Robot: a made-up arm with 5 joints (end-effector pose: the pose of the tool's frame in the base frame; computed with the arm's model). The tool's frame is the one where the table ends.
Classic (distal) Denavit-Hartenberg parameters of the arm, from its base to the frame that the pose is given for. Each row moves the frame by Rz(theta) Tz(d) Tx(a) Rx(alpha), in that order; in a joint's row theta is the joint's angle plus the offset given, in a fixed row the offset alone. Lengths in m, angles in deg.
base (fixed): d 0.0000; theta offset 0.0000; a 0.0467; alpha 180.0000
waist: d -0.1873; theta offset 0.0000; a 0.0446; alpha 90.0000
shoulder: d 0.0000; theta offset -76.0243; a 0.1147; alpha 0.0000
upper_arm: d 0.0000; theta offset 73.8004; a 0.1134; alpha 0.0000
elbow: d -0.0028; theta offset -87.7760; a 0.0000; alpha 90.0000
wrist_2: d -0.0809; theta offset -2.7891; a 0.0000; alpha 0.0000
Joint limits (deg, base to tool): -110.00..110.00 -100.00..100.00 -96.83..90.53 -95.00..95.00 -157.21..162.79
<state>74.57 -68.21 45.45 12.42 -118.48</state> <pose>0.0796 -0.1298 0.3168 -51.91 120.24 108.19</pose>
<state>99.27 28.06 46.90 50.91 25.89</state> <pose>0.0266 -0.1058 0.0986 33.80 18.59 -73.51</pose>
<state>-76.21 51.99 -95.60 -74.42 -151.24</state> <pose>0.0948 0.1842 0.3868 -141.58 -66.38 -24.51</pose>
Working (the frame after each row of the table, in the pose's form):
after base (fixed): 0.0467 0.0000 0.0000 180.00 0.00 0.00
after waist: 0.0573 0.0433 0.1873 -75.26 -59.02 59.02
after shoulder: 0.0823 0.1451 0.2340 -59.37 -71.06 40.72
after upper_arm: 0.1011 0.2218 0.3154 -44.02 -79.49 23.81
after elbow: 0.1039 0.2211 0.3154 -96.38 122.90 24.06

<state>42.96 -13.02 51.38 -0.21 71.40</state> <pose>0.1924 -0.1395 0.1851 -43.22 -29.39 23.86</pose>
Working (the frame after each row of the table, in the pose's form):
after base (fixed): 0.0467 0.0000 0.0000 180.00 0.00 0.00
after waist: 0.0793 -0.0304 0.1873 -85.38 33.60 -33.60
after shoulder: 0.0807 -0.0317 0.3020 -99.58 -42.36 -98.86
after upper_arm: 0.1478 -0.0941 0.2351 -69.43 57.33 -5.36
after elbow: 0.1459 -0.0962 0.2351 -19.41 -49.33 -39.93

